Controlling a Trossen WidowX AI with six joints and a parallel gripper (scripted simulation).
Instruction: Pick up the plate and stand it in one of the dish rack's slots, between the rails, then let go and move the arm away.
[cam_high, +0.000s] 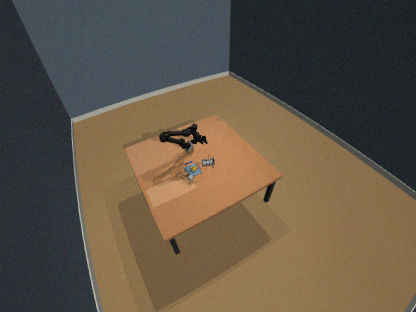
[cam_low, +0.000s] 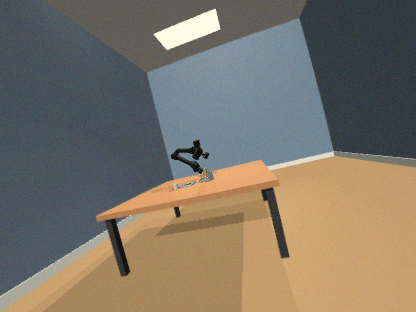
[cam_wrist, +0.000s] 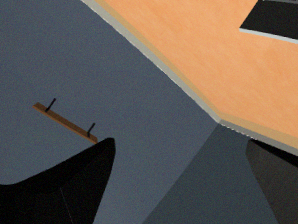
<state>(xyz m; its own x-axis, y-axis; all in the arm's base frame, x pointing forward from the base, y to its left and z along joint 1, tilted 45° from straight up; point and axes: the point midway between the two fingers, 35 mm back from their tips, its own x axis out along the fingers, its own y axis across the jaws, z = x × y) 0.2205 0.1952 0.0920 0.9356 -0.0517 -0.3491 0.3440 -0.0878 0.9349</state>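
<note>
Now: gripper tip 4 cm short of the yellow plate, 17 cm to the left of it and 23 cm above it. Round my gripper tip: dish rack (3 cm ahead, 22 cm below); then blue spoon (8 cm behind, 18 cm to the right, 24 cm below).
</note>
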